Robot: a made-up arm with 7 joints. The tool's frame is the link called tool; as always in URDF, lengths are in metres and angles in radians. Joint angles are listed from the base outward. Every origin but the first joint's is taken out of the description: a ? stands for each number. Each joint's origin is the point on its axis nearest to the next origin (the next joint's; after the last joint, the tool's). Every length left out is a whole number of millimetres.
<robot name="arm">
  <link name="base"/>
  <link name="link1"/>
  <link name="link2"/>
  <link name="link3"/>
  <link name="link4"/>
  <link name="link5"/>
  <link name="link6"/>
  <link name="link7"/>
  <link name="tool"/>
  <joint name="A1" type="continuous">
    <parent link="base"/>
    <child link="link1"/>
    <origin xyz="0.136 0 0.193" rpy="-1.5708 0 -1.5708"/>
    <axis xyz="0 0 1"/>
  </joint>
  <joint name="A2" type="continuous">
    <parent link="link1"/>
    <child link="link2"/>
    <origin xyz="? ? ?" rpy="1.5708 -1.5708 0"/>
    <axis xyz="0 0 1"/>
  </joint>
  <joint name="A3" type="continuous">
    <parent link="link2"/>
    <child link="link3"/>
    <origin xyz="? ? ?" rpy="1.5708 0 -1.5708"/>
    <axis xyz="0 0 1"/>
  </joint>
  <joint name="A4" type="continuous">
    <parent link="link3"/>
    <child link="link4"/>
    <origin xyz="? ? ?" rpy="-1.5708 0 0"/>
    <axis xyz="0 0 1"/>
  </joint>
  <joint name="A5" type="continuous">
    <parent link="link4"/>
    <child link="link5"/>
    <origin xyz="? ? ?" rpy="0 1.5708 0"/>
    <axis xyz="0 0 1"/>
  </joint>
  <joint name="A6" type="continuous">
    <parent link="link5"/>
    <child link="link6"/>
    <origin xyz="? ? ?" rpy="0 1.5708 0"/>
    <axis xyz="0 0 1"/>
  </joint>
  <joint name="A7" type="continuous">
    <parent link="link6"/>
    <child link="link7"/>
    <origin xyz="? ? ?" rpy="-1.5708 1.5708 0"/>
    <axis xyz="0 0 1"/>
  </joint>
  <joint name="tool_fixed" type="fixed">
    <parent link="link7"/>
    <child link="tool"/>
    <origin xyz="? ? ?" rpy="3.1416 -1.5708 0"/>
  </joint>
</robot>
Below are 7 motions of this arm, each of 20 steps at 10 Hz.
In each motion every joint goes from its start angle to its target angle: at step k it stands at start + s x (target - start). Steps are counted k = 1, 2, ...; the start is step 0. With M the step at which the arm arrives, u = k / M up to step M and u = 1 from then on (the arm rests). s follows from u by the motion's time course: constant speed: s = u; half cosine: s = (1 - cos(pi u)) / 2; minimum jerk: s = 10 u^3 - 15 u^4 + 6 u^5.
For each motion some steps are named. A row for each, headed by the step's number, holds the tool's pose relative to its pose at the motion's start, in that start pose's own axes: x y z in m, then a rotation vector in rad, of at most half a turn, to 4 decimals.
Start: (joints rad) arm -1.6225 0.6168 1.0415 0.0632 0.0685 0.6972 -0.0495
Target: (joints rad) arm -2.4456 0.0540 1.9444 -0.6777 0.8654 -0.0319 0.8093
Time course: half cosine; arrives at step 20
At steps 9, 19, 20:
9: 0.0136 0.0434 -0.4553 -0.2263 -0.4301 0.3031
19: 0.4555 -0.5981 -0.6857 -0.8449 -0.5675 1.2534
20: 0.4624 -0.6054 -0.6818 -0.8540 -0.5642 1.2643

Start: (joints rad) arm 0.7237 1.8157 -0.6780 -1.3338 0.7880 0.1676 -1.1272
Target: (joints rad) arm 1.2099 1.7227 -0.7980 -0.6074 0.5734 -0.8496 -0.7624
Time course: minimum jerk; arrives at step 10
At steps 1, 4, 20:
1: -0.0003 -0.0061 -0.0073 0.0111 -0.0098 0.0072
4: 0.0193 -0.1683 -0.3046 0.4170 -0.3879 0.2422
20: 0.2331 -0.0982 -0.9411 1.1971 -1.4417 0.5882

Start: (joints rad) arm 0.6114 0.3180 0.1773 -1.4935 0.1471 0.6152 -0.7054
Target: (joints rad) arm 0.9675 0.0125 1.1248 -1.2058 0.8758 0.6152 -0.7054
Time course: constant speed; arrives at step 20
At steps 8, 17, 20:
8: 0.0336 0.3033 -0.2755 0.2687 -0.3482 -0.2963
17: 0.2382 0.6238 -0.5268 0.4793 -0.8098 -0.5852
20: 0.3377 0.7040 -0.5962 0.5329 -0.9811 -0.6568

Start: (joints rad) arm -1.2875 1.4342 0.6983 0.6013 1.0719 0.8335 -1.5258
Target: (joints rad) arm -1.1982 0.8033 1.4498 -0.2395 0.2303 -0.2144 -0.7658
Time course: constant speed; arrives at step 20
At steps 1, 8, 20:
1: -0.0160 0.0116 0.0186 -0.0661 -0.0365 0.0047
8: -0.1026 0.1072 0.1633 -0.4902 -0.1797 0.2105
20: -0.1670 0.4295 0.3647 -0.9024 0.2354 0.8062

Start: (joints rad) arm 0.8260 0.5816 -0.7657 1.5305 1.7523 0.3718 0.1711
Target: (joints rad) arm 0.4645 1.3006 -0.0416 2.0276 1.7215 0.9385 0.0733
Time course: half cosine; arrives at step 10
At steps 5, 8, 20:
5: 0.1436 0.0554 0.1806 0.0745 0.5173 -0.7822
8: 0.3239 -0.0327 0.2416 0.1167 0.9524 -1.4171
20: 0.3585 -0.0719 0.2438 0.1294 1.0610 -1.5616

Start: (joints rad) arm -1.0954 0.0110 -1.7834 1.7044 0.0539 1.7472 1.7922
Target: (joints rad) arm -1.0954 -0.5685 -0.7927 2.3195 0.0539 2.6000 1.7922
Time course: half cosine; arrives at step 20
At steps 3, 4, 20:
3: 0.0129 -0.0140 -0.0073 -0.0528 0.0011 0.0321
4: 0.0229 -0.0245 -0.0134 -0.0923 0.0010 0.0572
20: 0.3199 -0.2481 -0.1797 -0.8723 -0.2093 0.7783

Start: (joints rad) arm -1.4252 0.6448 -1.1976 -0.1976 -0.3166 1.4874 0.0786
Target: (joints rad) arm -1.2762 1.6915 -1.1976 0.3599 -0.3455 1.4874 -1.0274
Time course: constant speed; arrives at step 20
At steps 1, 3, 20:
1: 0.0260 -0.0309 0.0262 -0.1054 -0.0121 0.0485
3: 0.0825 -0.0843 0.0862 -0.3157 -0.0418 0.1454
20: 0.5828 0.0856 0.6954 -1.9737 -0.6645 0.9886

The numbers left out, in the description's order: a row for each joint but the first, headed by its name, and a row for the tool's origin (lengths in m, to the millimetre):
A2: -0.068 -0.241 0
A3: 0.015 -0.096 0
A4: -0.354 0.221 0
A5: -0.156 -0.336 0
A6: -0.018 -0.228 0
A7: 0.135 -0.26 0
tool: -0.119 0.058 0

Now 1 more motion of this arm.
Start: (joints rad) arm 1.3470 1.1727 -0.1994 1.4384 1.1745 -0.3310 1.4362
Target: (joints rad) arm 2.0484 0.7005 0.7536 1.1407 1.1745 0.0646 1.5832
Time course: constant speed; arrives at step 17
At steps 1, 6, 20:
1: -0.0011 0.0022 -0.0175 -0.0319 0.0116 -0.0473
6: -0.0138 -0.0201 -0.1114 -0.2355 0.0301 -0.2553
20: -0.0795 -0.2481 -0.2549 -0.8257 -0.1506 -0.4985

